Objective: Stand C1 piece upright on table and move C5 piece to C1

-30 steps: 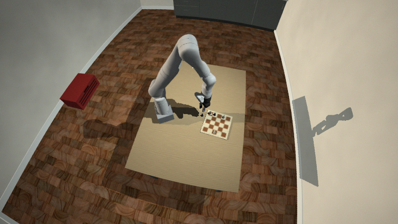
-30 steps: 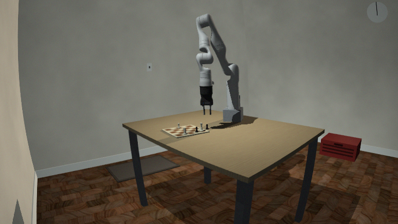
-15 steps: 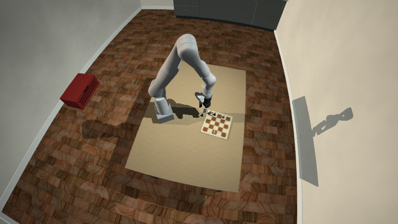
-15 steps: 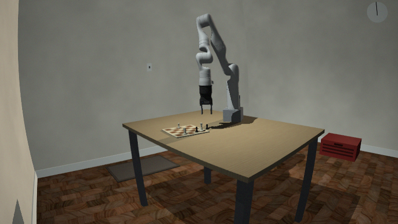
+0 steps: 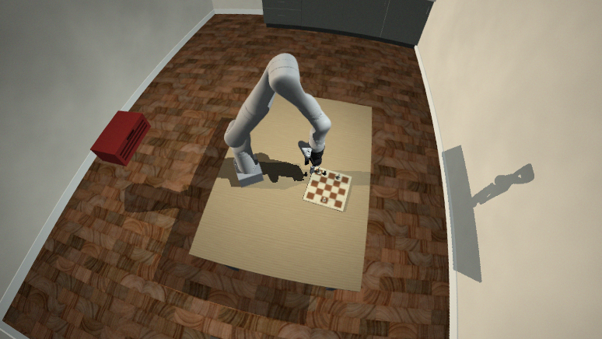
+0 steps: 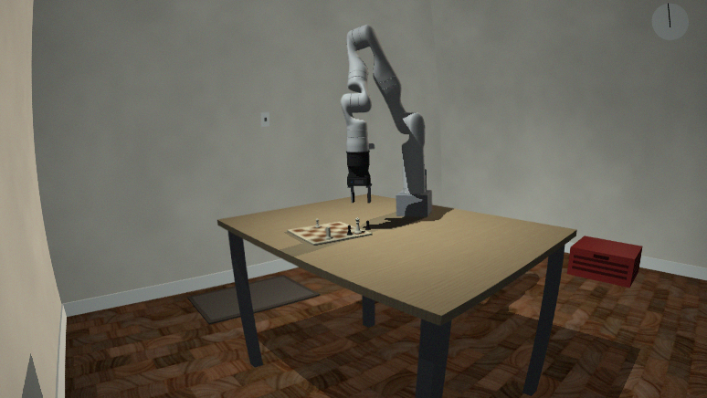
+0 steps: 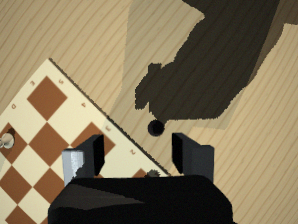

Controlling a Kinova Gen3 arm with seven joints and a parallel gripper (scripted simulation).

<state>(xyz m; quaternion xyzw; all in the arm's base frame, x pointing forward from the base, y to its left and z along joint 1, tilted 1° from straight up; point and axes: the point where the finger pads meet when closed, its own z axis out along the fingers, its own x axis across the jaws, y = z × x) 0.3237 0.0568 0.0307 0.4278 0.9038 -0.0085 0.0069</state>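
My gripper is now 12 cm to the left of the white pawn, 11 cm short of it and 10 cm above it. The rest, counted from my hand: chessboard: 12 cm ahead, 11 cm below, 4 cm to the right.
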